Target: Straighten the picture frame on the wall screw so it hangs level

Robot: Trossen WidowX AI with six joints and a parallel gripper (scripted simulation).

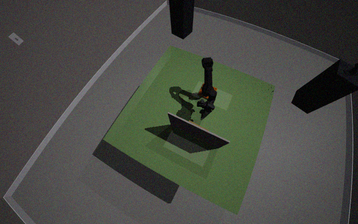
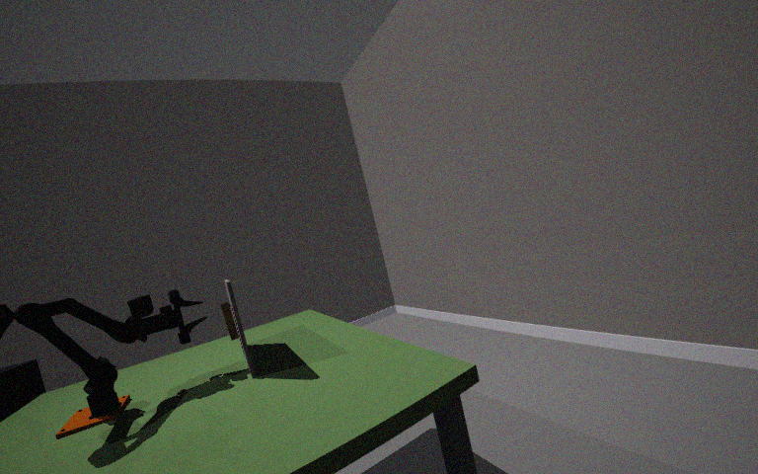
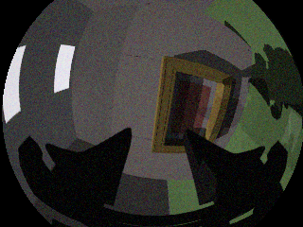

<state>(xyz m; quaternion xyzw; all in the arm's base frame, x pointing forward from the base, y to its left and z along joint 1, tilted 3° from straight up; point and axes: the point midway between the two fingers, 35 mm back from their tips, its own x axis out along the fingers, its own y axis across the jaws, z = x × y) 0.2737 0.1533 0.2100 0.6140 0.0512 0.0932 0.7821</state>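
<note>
Right now the picture frame is 80 mm ahead of my gripper tip, 60 mm below it and 10 mm to the left of it. Round my gripper tip: wall panel 90 mm ahead, 70 mm below, 20 mm to the left.
</note>
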